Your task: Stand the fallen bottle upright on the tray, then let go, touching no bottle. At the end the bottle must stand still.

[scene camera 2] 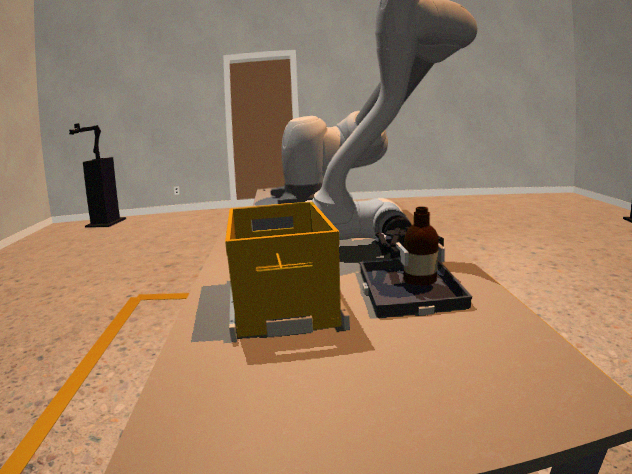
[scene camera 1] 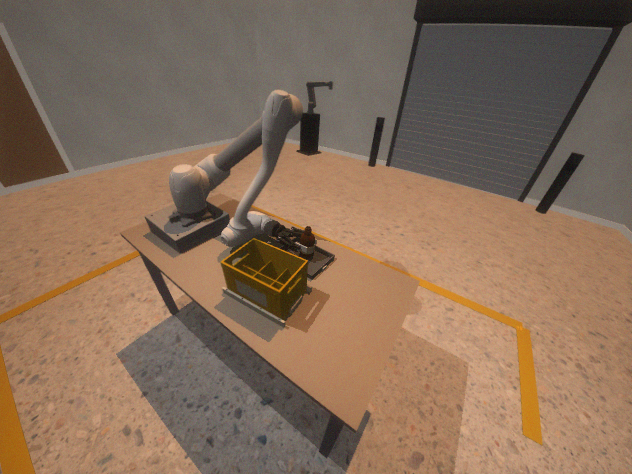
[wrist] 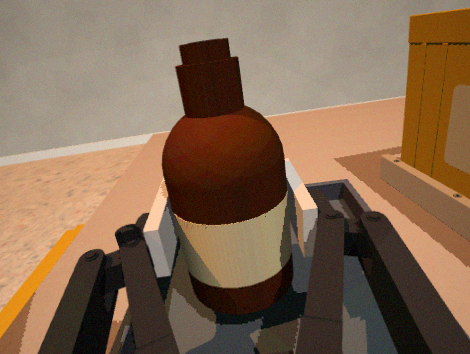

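Where they show: gripper, fingertip midpoint: [scene camera 2: 425,257] [scene camera 1: 311,245]; arm's base at its link origin: [scene camera 2: 308,196] [scene camera 1: 194,214].
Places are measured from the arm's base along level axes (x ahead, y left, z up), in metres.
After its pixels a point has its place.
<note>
A brown bottle [scene camera 1: 307,242] @[x 0.619, y 0.304, z 0.019 m] [scene camera 2: 421,244] @[x 0.629, y 0.325, z 0.013 m] [wrist: 227,170] @[x 0.559, y 0.318, z 0.021 m] with a cream label is upright over the dark tray [scene camera 1: 323,266] @[x 0.714, y 0.326, z -0.081 m] [scene camera 2: 423,306] @[x 0.718, y 0.324, z -0.081 m] [wrist: 325,186] @[x 0.720, y 0.258, z -0.075 m], its neck up. In scene camera 2 its base is at the tray's floor; whether it rests fully on the floor I cannot tell. My gripper [scene camera 2: 421,253] @[x 0.619, y 0.334, z -0.017 m] [wrist: 229,185] @[x 0.619, y 0.334, z -0.017 m] is shut on the bottle, with one light pad on each side at the height of the label's upper part. In the wrist view the bottle looks slightly tilted to the left within the tilted picture. The far pad is partly hidden behind the bottle in scene camera 2.
A yellow crate [scene camera 1: 255,285] @[x 0.718, y -0.035, z 0.046 m] [scene camera 2: 283,285] @[x 0.793, y 0.081, z -0.008 m] [wrist: 440,110] @[x 0.717, y 0.158, z -0.002 m] with inner dividers stands beside the tray on the table [scene camera 1: 357,326] @[x 1.021, y 0.202, z -0.097 m] [scene camera 2: 357,408] @[x 1.007, y 0.216, z -0.097 m], held by low light-coloured brackets. The arm's base stands at the table's far end.
</note>
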